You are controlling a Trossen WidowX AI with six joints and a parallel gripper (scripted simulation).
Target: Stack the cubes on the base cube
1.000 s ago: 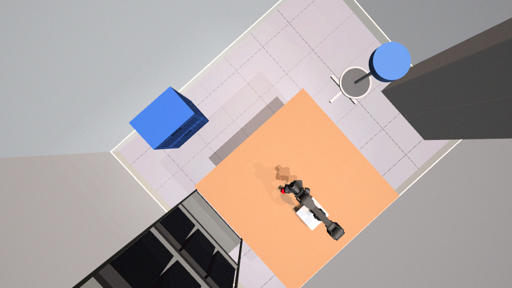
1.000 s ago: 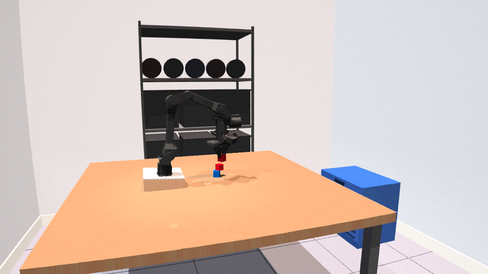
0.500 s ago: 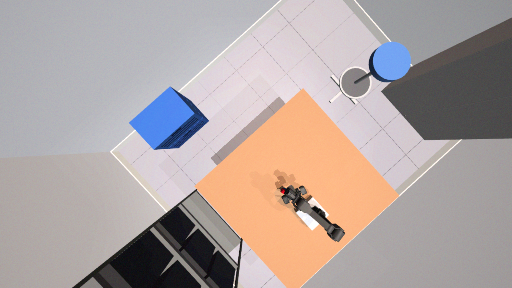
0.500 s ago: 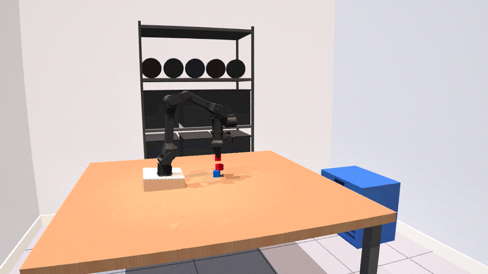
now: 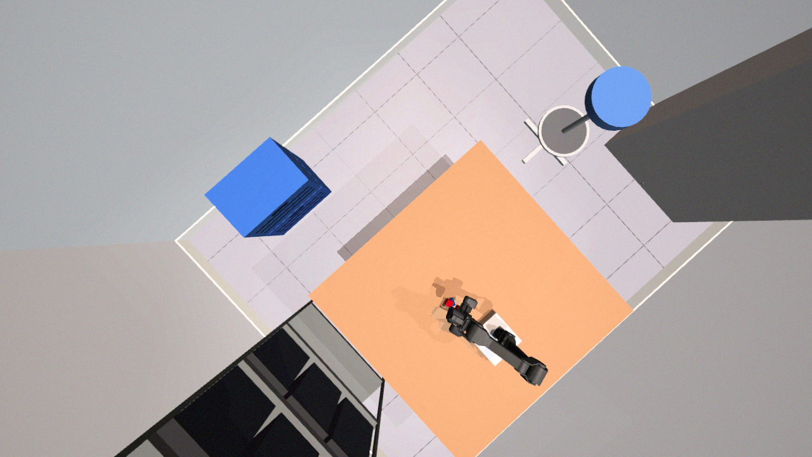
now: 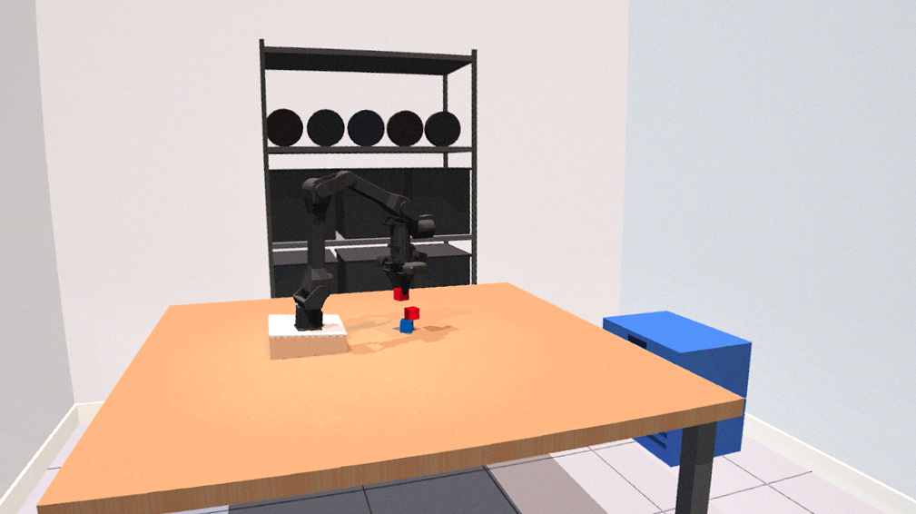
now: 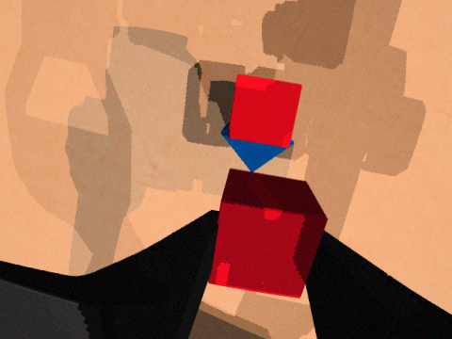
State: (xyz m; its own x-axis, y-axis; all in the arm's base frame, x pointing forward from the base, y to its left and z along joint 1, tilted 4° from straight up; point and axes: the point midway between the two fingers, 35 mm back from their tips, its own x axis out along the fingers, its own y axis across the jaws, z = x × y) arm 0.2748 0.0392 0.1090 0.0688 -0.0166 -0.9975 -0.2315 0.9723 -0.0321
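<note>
Right now the blue cube is 10 cm below my gripper tip, 2 cm ahead of it and 1 cm to the left of it.
</note>
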